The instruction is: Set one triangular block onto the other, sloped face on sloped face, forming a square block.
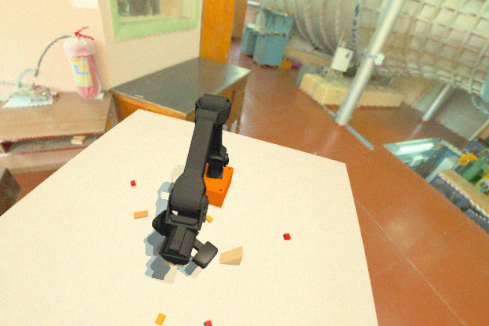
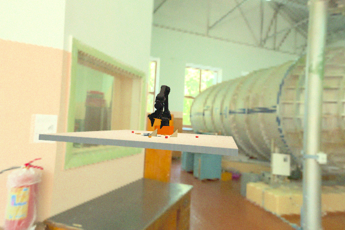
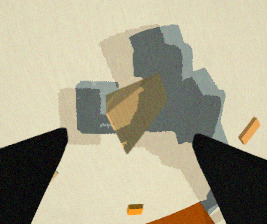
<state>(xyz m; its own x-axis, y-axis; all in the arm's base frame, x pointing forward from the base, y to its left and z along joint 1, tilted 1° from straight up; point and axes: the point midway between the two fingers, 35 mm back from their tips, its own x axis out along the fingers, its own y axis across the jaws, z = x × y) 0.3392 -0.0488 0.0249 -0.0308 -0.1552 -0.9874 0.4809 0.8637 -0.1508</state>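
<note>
Now: the tan triangular block 50 mm below my gripper tip and 10 mm to the right of it.
</note>
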